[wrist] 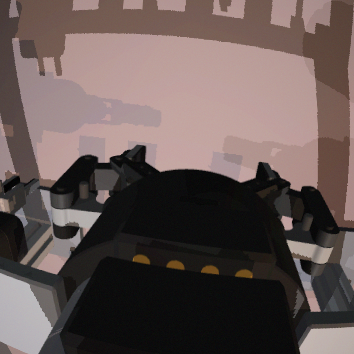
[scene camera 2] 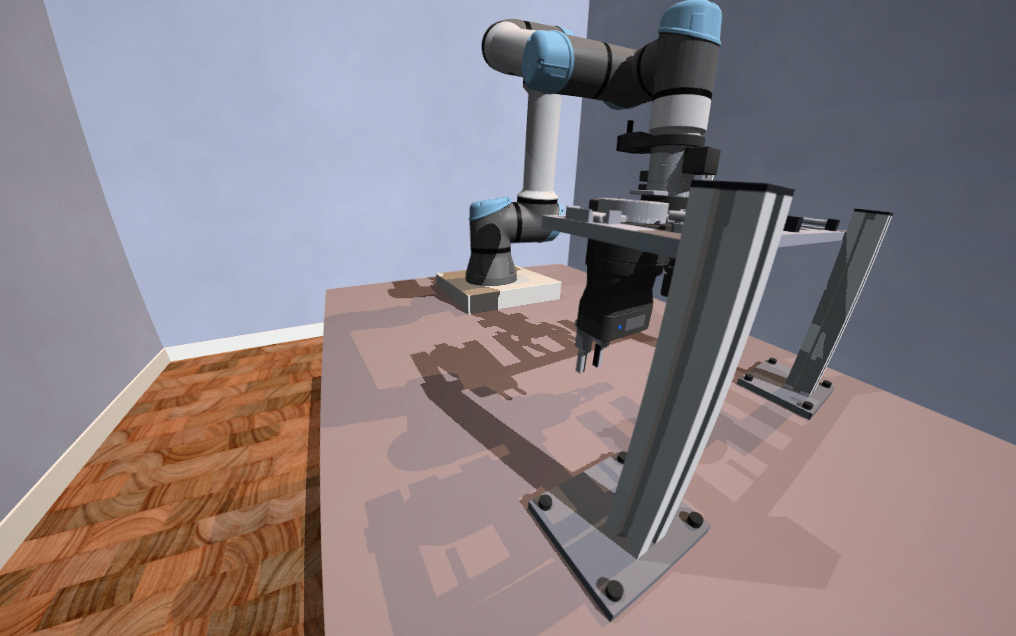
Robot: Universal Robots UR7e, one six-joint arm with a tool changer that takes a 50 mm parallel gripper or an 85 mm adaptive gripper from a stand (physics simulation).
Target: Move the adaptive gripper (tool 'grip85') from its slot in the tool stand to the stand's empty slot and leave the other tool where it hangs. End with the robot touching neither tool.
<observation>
I see a parallel gripper and an adaptive gripper.
</observation>
